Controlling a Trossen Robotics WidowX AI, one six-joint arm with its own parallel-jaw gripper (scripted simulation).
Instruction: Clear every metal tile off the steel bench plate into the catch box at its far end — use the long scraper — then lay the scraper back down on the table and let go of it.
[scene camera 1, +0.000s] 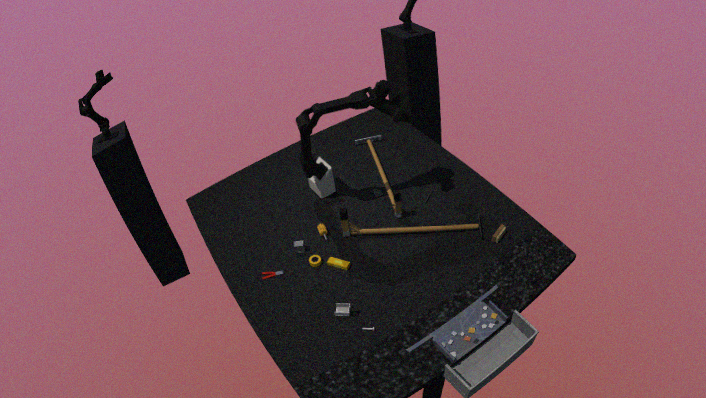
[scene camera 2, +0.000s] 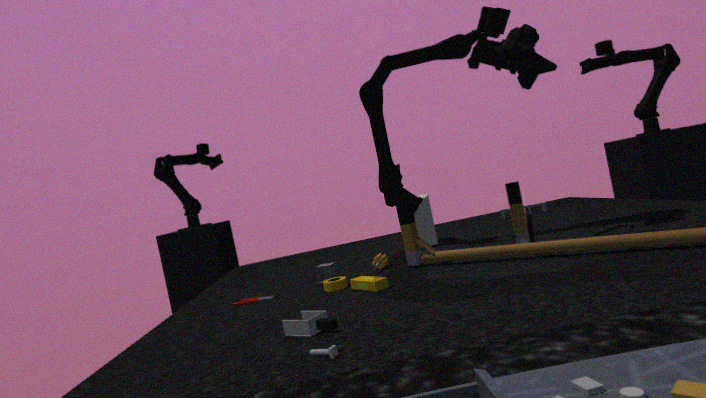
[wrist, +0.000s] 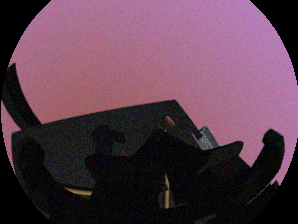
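Long scraper here. My gripper shut, holding nothing, visible in the wrist view too.
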